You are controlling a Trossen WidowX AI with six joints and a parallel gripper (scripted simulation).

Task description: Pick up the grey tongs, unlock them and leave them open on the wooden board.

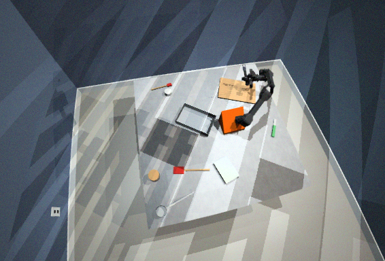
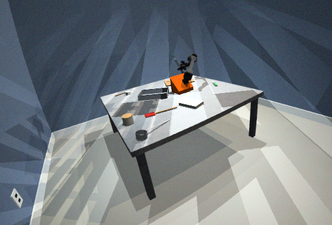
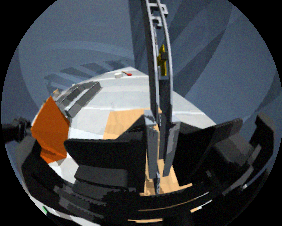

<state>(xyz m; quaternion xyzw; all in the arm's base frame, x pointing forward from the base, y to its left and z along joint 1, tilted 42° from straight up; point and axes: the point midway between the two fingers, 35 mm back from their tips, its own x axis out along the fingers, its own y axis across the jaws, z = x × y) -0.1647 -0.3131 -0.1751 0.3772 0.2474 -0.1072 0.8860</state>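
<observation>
Right now the wooden board is 15 cm below my gripper tip, 2 cm to the left of it and 1 cm ahead of it. Also, from my gripper tip: roasting tin: 48 cm ahead, 26 cm to the left, 13 cm below; red spatula: 66 cm to the left, 64 cm ahead, 15 cm below; cream slab: 72 cm to the left, 34 cm ahead, 15 cm below.
</observation>
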